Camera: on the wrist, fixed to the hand. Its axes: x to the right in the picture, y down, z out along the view.
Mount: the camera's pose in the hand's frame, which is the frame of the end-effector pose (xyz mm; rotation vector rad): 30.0 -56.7 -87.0 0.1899 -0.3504 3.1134
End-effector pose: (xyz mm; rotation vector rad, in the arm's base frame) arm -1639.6 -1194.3 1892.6 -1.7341 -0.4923 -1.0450
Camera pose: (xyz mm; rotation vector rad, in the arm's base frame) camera -1701.0 -1254.0 1958.6 -0.5465 1.5568 1.4645
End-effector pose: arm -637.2 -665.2 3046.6 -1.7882 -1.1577 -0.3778
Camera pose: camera -650.3 -714.8 3141.7 -1.3206 1.9053 1.6589
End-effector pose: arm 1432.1 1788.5 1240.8 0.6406 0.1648 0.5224
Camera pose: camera 1454.9 1811.3 1137.6 -0.4423 1.0694 -2.3454
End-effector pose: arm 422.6 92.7 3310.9 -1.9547 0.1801 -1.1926
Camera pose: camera 354.0 65.3 3389.9 0.1000 1.6640 1.1680
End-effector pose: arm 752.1 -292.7 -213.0 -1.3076 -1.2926 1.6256
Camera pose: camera 823.1 -224.8 -167.9 0.9171 -1.1322 -0.9593
